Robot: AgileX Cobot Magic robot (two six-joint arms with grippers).
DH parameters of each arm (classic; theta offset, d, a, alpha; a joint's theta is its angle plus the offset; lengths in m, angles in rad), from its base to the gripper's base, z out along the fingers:
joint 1: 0 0.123 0 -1.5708
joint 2: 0.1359 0 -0.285 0
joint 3: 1.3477 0 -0.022 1.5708
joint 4: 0 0.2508 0 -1.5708
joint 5: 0 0 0.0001 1.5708
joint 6: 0 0.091 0 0
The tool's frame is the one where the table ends.
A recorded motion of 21 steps. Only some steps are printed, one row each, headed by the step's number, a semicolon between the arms.
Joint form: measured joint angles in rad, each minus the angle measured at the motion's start. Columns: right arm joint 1, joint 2, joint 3, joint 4, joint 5, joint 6; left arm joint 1, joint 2, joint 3, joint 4, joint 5, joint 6.
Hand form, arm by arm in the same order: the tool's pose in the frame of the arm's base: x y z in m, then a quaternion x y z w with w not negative. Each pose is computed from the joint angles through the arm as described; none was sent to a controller.
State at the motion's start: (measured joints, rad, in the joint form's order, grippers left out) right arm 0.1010 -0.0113 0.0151 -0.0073 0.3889 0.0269; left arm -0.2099 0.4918 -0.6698 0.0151 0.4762 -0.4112
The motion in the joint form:
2: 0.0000 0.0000 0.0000 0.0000 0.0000 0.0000; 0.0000 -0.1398 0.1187 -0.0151 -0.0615 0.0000
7: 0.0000 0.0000 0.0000 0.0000 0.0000 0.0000; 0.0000 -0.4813 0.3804 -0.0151 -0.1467 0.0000
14: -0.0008 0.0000 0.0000 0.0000 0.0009 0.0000; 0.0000 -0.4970 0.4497 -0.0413 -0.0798 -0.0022
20: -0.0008 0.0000 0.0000 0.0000 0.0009 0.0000; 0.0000 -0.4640 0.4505 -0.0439 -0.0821 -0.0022
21: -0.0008 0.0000 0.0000 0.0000 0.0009 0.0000; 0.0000 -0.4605 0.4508 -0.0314 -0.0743 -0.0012
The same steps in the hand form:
2: 0.0518 0.0050 0.1738 -0.03178 0.80584 0.03468 0.59027; 0.0713 -0.0152 0.3368 -0.07546 0.74722 -0.20177 0.62870
7: 0.0518 0.0050 0.1738 -0.03178 0.80584 0.03468 0.59027; 0.0345 -0.0074 0.2781 -0.06974 0.69054 -0.22000 0.68549
14: 0.0518 0.0050 0.1737 -0.03146 0.80611 0.03442 0.58992; 0.0389 -0.0092 0.2505 -0.08021 0.73171 -0.21885 0.64052
20: 0.0518 0.0050 0.1737 -0.03146 0.80611 0.03442 0.58992; 0.0431 -0.0102 0.2490 -0.08206 0.74213 -0.21628 0.62907
21: 0.0518 0.0050 0.1737 -0.03146 0.80611 0.03442 0.58992; 0.0435 -0.0099 0.2481 -0.07937 0.74633 -0.20930 0.62681

